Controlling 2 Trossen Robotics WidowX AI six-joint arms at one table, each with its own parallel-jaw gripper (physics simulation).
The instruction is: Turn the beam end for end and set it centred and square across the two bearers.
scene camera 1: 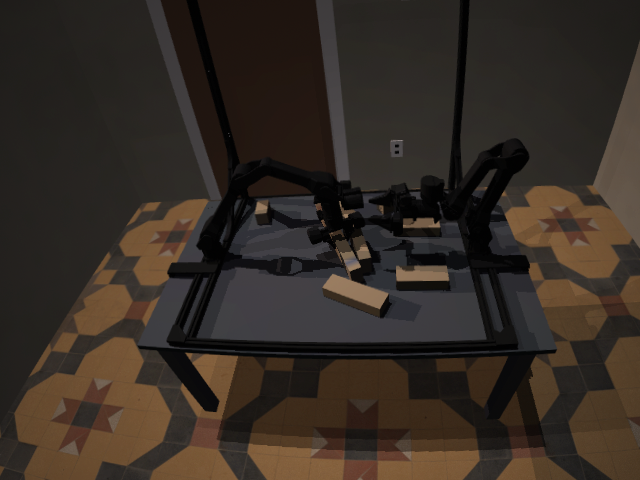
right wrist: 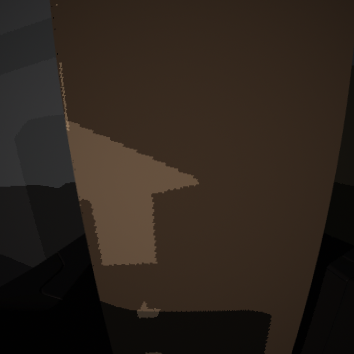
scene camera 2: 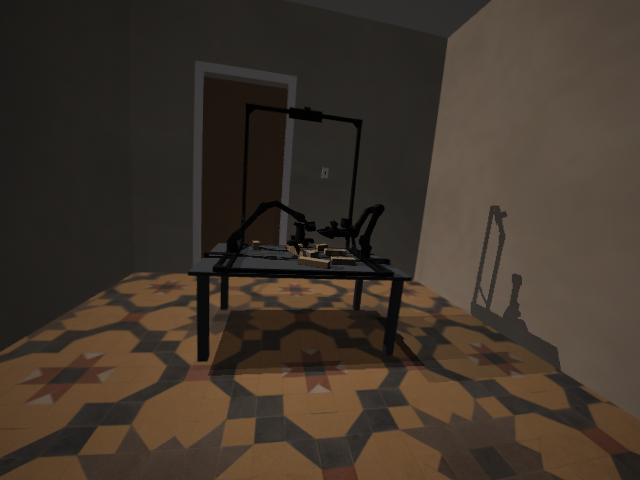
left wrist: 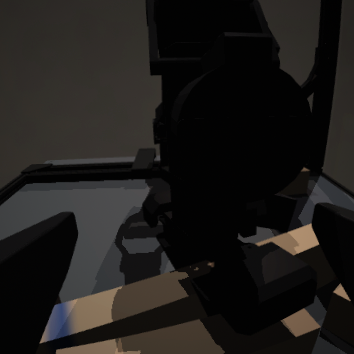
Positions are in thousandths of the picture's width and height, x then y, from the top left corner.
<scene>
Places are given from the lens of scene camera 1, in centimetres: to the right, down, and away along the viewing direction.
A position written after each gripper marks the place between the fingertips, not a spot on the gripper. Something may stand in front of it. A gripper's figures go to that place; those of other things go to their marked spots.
left gripper (scene camera 1: 576, 439): 15, -9, 116
right gripper (scene camera 1: 532, 514): 7, 2, 130
</scene>
